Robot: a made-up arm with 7 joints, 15 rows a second.
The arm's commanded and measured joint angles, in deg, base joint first. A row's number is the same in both.
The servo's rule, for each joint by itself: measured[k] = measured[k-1] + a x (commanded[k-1-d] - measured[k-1]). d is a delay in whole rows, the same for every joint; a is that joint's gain. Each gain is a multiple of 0.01, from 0.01 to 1. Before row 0 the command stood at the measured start. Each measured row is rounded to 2 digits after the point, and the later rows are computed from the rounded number. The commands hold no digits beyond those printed.
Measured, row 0:
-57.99 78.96 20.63 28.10 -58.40 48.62 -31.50
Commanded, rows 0 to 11:
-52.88 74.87 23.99 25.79 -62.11 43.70 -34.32
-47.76 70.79 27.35 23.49 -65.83 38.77 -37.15
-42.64 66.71 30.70 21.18 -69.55 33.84 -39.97
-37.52 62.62 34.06 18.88 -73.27 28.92 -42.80
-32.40 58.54 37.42 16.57 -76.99 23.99 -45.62
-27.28 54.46 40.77 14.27 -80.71 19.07 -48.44
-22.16 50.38 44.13 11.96 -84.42 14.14 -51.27
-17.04 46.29 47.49 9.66 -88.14 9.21 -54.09
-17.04 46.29 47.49 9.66 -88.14 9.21 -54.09
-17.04 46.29 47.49 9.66 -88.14 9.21 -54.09
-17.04 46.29 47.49 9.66 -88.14 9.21 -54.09
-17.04 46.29 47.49 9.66 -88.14 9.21 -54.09
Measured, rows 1 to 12:
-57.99 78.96 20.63 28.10 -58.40 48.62 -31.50
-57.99 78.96 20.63 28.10 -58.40 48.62 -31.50
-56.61 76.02 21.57 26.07 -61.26 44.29 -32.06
-54.22 72.25 23.19 23.80 -64.78 39.43 -33.08
-51.09 68.26 25.29 21.49 -68.45 34.51 -34.46
-47.43 64.20 27.75 19.19 -72.16 29.59 -36.13
-43.37 60.12 30.46 16.88 -75.88 24.66 -38.03
-39.03 56.04 33.35 14.58 -79.60 19.74 -40.11
-34.48 51.96 36.37 12.27 -83.31 14.81 -42.34
-29.77 47.88 39.48 9.97 -87.03 9.88 -44.69
-26.33 46.74 41.72 9.70 -87.88 9.29 -46.57
-23.82 46.42 43.34 9.66 -88.08 9.22 -48.07
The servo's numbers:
d 2
a 0.27 0.72 0.28 0.88 0.77 0.88 0.20

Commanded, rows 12 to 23:
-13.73 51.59 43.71 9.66 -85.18 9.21 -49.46
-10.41 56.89 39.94 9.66 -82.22 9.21 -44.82
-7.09 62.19 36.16 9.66 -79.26 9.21 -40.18
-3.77 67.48 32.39 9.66 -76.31 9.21 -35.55
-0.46 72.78 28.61 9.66 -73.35 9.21 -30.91
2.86 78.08 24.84 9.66 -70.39 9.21 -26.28
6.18 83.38 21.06 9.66 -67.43 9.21 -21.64
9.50 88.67 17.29 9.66 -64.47 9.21 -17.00
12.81 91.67 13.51 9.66 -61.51 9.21 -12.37
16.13 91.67 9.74 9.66 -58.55 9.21 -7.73
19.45 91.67 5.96 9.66 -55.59 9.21 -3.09
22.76 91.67 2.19 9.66 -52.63 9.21 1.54
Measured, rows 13 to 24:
-21.99 46.33 44.50 9.66 -88.13 9.21 -49.27
-20.65 46.30 45.34 9.66 -88.14 9.21 -50.23
-18.78 50.11 44.88 9.66 -85.86 9.21 -50.08
-16.52 54.99 43.50 9.66 -83.06 9.21 -49.03
-13.97 60.17 41.44 9.66 -80.13 9.21 -47.26
-11.22 65.43 38.91 9.66 -77.19 9.21 -44.92
-8.31 70.72 36.03 9.66 -74.23 9.21 -42.12
-5.29 76.02 32.90 9.66 -71.27 9.21 -38.95
-2.19 81.32 29.58 9.66 -68.31 9.21 -35.49
0.97 86.61 26.14 9.66 -65.35 9.21 -31.79
4.17 90.25 22.60 9.66 -62.39 9.21 -27.91
7.40 91.27 19.00 9.66 -59.43 9.21 -23.87

